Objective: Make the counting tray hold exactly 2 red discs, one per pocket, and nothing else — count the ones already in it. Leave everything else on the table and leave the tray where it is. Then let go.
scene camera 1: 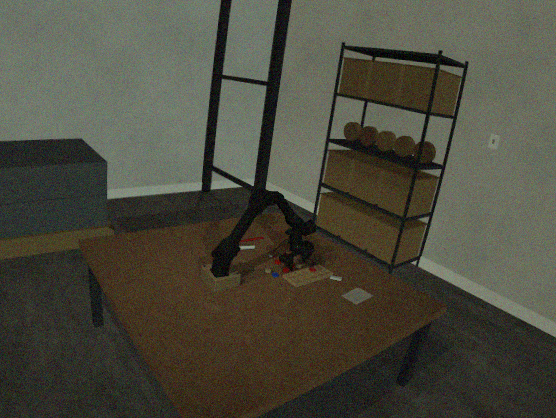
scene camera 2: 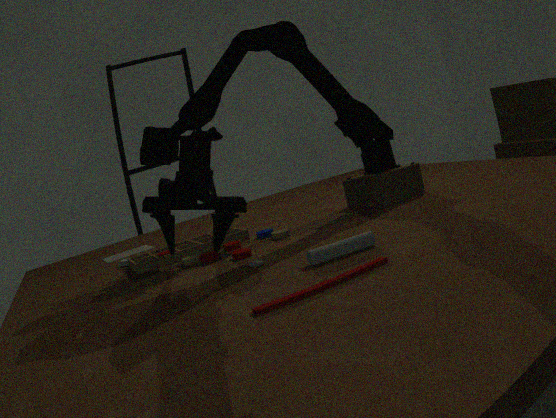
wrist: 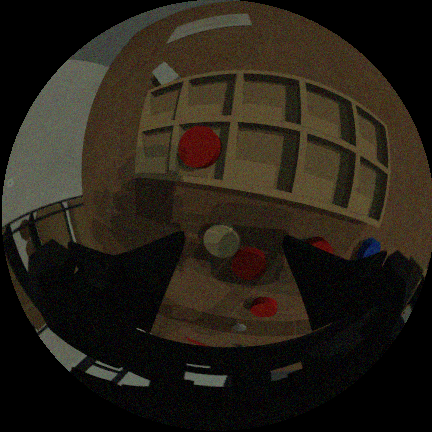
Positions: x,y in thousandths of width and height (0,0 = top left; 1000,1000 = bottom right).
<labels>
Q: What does the paper card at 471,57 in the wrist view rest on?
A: The table.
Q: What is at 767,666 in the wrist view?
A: My gripper.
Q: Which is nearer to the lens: the counting tray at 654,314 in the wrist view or the paper card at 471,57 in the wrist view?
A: The counting tray.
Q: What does my gripper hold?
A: Nothing.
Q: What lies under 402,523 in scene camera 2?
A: My gripper.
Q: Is my gripper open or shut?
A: Open.
</labels>
